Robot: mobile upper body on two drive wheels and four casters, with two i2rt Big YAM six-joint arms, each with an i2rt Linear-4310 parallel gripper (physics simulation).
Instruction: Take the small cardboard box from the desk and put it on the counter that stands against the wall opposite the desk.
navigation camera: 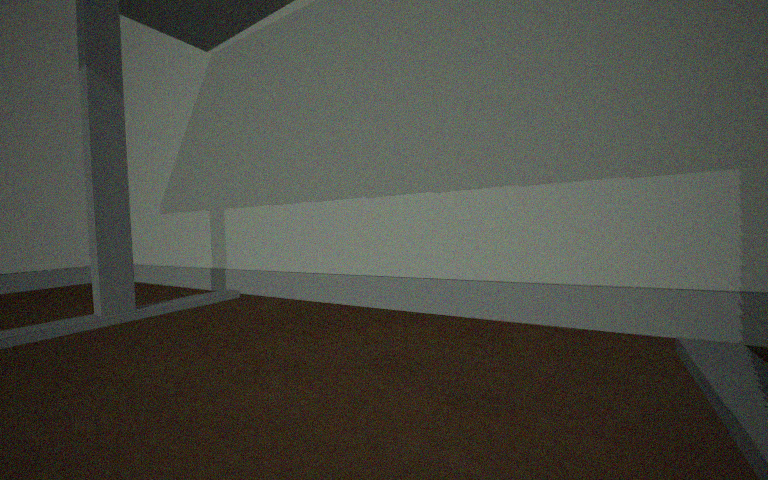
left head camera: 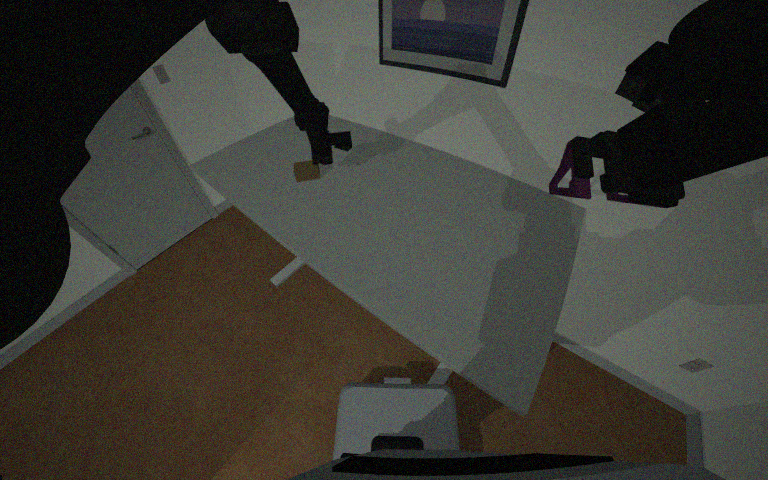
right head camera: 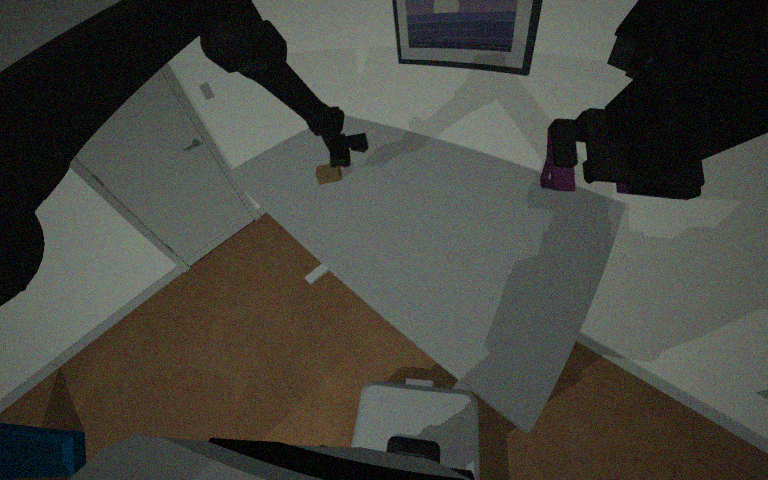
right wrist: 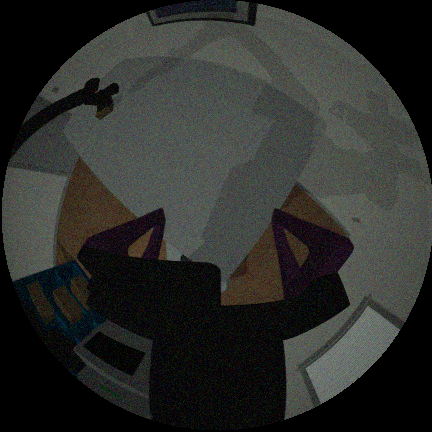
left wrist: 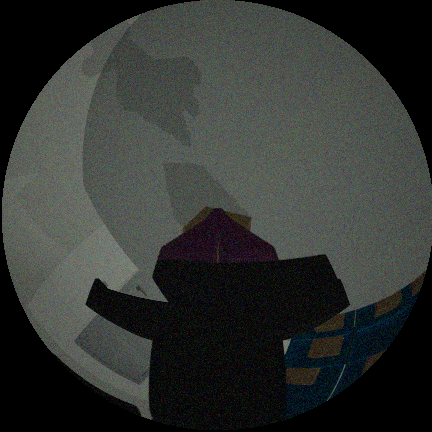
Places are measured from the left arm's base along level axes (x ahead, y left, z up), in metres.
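Pixels of known places: left gripper, between the fingertips: (left head camera: pixel 325 164) (right head camera: pixel 345 166) (right wrist: pixel 112 101) (left wrist: pixel 217 214); right gripper, between the fingertips: (left head camera: pixel 579 192) (right head camera: pixel 580 184) (right wrist: pixel 218 213).
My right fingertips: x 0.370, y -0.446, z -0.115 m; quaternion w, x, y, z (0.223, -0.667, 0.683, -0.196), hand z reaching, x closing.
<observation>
Behind a point stands the place of what it marks.
The small cardboard box (left head camera: pixel 306 171) @(x 0.874, y 0.137, z -0.420 m) (right head camera: pixel 328 174) @(x 0.874, y 0.135, z -0.422 m) (right wrist: pixel 103 114) @(x 0.872, y 0.143, z -0.443 m) stands on the grey desk (left head camera: pixel 396 237) @(x 0.589, y -0.196, z -0.460 m) (right head camera: pixel 430 243) @(x 0.568, y -0.257, z -0.460 m) (left wrist: pixel 310 150) @(x 0.857, y 0.000, z -0.460 m) (right wrist: pixel 185 125) @(x 0.675, y -0.319, z -0.460 m), toward its far left end. My left gripper (left head camera: pixel 322 160) @(x 0.908, y 0.071, z -0.412 m) (right head camera: pixel 339 163) @(x 0.908, y 0.071, z -0.412 m) (left wrist: pixel 217 214) @(x 0.908, y 0.071, z -0.412 m) is shut with nothing between its fingers. It is close beside or over the box; in the left wrist view the fingertips hide the middle of the box (left wrist: pixel 243 221) @(x 0.890, y 0.096, z -0.448 m), and contact cannot be told. My right gripper (left head camera: pixel 598 195) (right head camera: pixel 590 185) @(x 0.370, y -0.446, z -0.115 m) (right wrist: pixel 218 213) @(x 0.370, y -0.446, z -0.115 m) is open and empty, above the desk's right end. The counter cannot be made out.
A framed picture (left head camera: pixel 498 73) @(x 1.047, y -0.540, z -0.114 m) (right head camera: pixel 518 66) @(x 1.045, y -0.542, z -0.131 m) hangs on the wall behind the desk. A door (left head camera: pixel 130 169) @(x 1.399, y 1.699, z -0.675 m) (right head camera: pixel 152 164) @(x 1.301, y 1.767, z -0.476 m) is at the left. A pale grey rounded body (left head camera: pixel 368 413) @(x 0.189, y -0.100, z -1.150 m) (right head camera: pixel 390 407) @(x 0.213, y -0.110, z -1.150 m) is below the desk's near edge. A desk leg (navigation camera: pixel 110 169) @(x 1.240, y 0.427, z -1.004 m) stands left in the navigation view.
</observation>
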